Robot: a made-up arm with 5 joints.
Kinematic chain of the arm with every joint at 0, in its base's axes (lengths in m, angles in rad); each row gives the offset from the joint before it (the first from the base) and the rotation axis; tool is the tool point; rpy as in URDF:
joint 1: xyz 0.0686 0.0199 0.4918 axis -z
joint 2: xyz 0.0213 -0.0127 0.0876 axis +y
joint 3: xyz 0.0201 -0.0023 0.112 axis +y
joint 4: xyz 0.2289 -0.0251 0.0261 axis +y
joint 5: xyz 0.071 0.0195 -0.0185 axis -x
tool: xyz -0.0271 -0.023 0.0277 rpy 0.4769 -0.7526 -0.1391
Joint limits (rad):
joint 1: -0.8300..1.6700
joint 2: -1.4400..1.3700
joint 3: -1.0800..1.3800
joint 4: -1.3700..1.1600
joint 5: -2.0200..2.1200
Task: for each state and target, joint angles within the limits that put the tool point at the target. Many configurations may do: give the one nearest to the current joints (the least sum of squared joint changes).
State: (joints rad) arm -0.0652 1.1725 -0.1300 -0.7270 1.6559
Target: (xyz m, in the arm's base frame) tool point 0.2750 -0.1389 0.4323
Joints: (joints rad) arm 0.6754 0.7804 0.4454 -0.9394 1.4880
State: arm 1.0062 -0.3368 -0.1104 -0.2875 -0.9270
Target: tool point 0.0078 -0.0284 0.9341
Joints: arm 1.6535 -0.7712 -0.3676 -0.3216 -0.8821
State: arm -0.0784 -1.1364 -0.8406 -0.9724 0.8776
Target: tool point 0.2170 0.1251 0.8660
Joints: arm -0.6695 -0.3612 -0.1201 -0.9537 1.0030
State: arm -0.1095 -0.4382 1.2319 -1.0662 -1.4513
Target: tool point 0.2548 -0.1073 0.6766
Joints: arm 0.3586 -0.9875 1.1177 -1.1939 -1.2782
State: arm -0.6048 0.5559 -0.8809 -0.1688 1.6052
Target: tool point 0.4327 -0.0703 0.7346
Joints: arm 0.2589 0.8270 -1.0443 -0.1035 1.5249
